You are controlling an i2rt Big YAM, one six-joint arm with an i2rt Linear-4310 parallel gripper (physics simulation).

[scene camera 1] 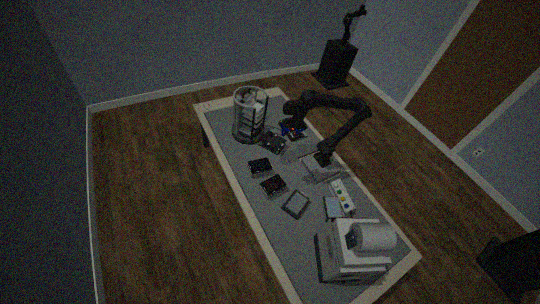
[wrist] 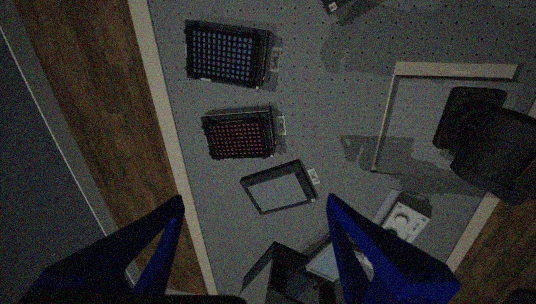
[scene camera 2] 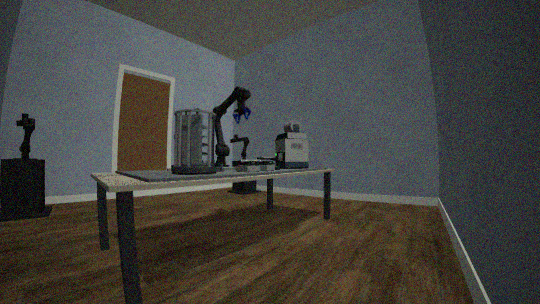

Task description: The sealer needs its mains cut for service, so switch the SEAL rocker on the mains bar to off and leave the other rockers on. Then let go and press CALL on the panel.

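The mains bar (scene camera 1: 300, 135) lies at the far right part of the table, beneath my gripper in scene camera 1. A red-orange light shows on it, but the gripper partly covers it; the SEAL rocker and the rocker positions cannot be read. The mains bar does not show in the wrist view. My gripper (scene camera 1: 292, 131) (scene camera 2: 242, 119) (wrist: 255, 201) is open and empty, high above the table. The white panel (scene camera 1: 342, 196) has green, yellow and blue buttons. In the wrist view the panel (wrist: 407, 220) is partly hidden behind the right finger, and its CALL label cannot be read.
A round cage tower (scene camera 1: 250, 115) (scene camera 2: 194, 142) stands at the far end, beside a dark block (scene camera 1: 274, 142). Two black racks (scene camera 1: 260, 166) (wrist: 225, 52) (scene camera 1: 273, 185) (wrist: 239, 135) and a dark frame (wrist: 306, 180) follow. The white sealer (scene camera 1: 350, 250) (scene camera 2: 292, 150) stands beyond the panel.
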